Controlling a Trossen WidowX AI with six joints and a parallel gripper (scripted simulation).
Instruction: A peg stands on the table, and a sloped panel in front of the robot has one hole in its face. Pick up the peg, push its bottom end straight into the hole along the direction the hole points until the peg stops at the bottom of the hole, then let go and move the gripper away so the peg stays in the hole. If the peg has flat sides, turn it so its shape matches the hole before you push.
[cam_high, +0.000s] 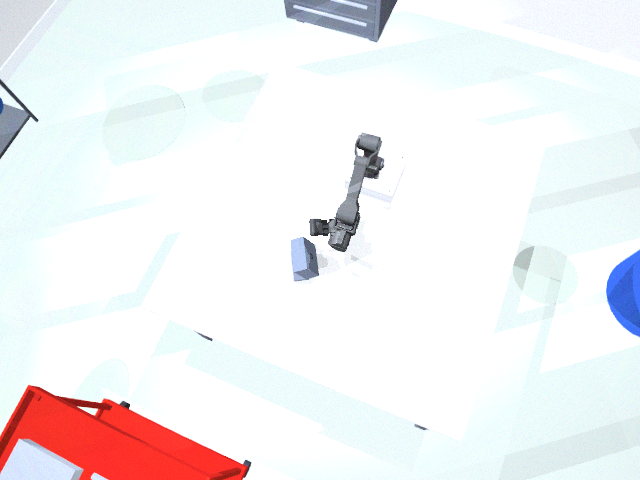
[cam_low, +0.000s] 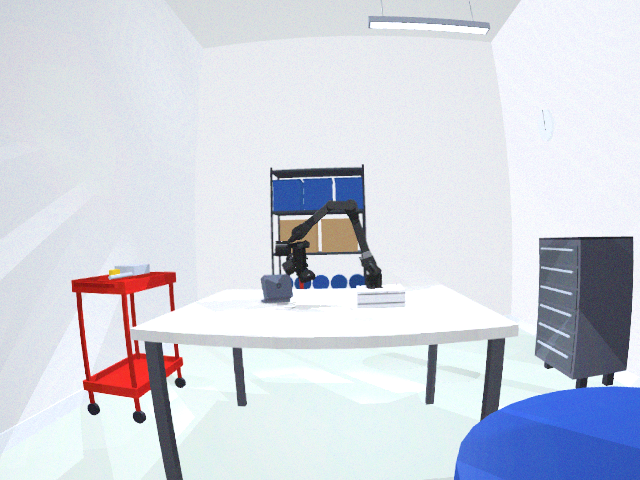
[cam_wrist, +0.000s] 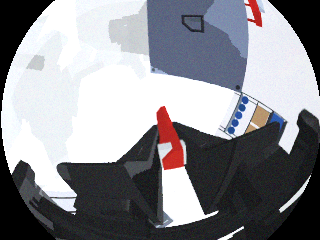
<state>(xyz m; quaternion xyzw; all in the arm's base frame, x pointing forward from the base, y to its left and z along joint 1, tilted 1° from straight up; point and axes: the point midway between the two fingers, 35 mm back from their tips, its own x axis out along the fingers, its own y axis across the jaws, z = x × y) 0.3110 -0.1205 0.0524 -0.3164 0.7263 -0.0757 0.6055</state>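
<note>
Now: gripper tip 11 cm short of the sloped grey panel, 4 cm to the left of it and 3 cm above it. From my gripper tip the other things lie so: red peg (1 cm to the left, 1 cm above).
</note>
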